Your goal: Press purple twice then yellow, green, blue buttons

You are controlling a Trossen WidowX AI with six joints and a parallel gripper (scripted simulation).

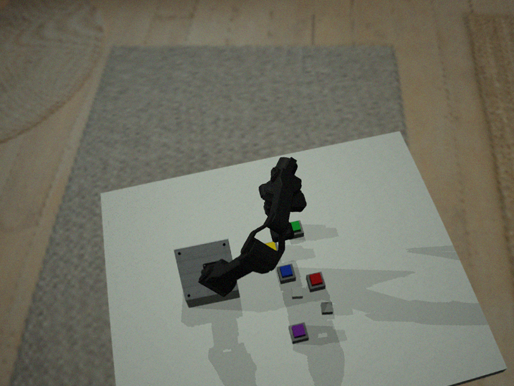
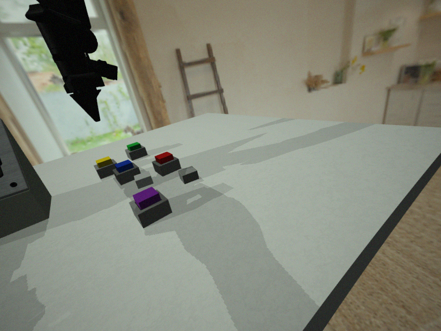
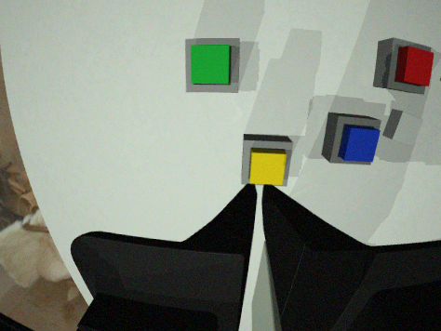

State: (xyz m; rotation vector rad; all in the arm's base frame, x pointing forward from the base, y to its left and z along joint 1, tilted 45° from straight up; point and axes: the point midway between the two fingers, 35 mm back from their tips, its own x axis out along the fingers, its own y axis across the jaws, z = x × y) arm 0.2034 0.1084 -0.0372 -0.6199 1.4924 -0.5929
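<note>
Now: the green button 70 mm ahead of my gripper tip, 40 mm to the left of it and 100 mm below it. From my gripper tip the other things lie so: yellow button 30 mm behind, 20 mm to the right, 100 mm below; then blue button 110 mm to the right, 100 mm below; then red button 80 mm ahead, 150 mm to the right, 100 mm below.
</note>
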